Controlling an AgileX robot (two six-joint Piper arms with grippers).
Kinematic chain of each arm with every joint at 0, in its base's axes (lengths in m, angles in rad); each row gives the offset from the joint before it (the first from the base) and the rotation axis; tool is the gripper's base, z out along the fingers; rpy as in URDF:
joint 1: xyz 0 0 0.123 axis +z
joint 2: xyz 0 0 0 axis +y
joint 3: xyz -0.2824 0 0.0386 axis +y
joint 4: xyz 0.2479 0 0.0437 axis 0.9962 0 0.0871
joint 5: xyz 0 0 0 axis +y
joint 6: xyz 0.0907 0 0.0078 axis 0.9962 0 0.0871
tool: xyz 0 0 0 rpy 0 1.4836 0
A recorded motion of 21 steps. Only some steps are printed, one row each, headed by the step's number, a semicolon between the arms.
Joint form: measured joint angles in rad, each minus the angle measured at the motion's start. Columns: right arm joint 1, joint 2, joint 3, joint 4, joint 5, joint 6; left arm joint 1, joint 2, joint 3, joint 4, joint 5, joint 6.
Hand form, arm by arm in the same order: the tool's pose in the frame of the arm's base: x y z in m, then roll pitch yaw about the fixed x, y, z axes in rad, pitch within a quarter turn. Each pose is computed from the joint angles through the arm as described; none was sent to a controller.
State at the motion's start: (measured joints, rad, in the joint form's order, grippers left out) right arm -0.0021 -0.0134 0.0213 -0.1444 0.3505 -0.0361; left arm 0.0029 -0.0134 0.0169 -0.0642 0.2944 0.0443
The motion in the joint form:
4: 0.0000 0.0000 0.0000 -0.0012 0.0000 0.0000; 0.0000 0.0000 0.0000 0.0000 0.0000 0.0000
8: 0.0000 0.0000 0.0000 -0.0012 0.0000 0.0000; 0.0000 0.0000 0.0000 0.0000 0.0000 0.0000
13: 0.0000 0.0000 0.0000 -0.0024 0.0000 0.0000; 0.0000 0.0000 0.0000 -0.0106 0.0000 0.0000
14: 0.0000 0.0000 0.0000 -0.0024 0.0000 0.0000; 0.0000 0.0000 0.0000 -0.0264 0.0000 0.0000
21: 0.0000 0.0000 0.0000 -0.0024 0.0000 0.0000; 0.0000 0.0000 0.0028 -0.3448 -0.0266 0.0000
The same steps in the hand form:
4: 0.0530 -0.0047 0.1754 -2.5464 1.2460 -2.5750; 0.0542 -0.0015 0.1815 -3.0429 1.3597 -3.0568
8: 0.0530 -0.0047 0.1754 -2.5464 1.2460 -2.5750; 0.0542 -0.0015 0.1815 -3.0429 1.3597 -3.0568
13: 0.0530 -0.0047 0.1754 -2.5432 1.2453 -2.5721; 0.0542 -0.0018 0.1816 -2.9929 1.3585 -3.0088
14: 0.0530 -0.0047 0.1754 -2.5432 1.2453 -2.5721; 0.0542 -0.0022 0.1816 -2.9196 1.3560 -2.9385
21: 0.0530 -0.0047 0.1754 -2.5432 1.2453 -2.5721; 0.0546 -0.0095 0.1849 -2.0026 1.1680 -2.0758

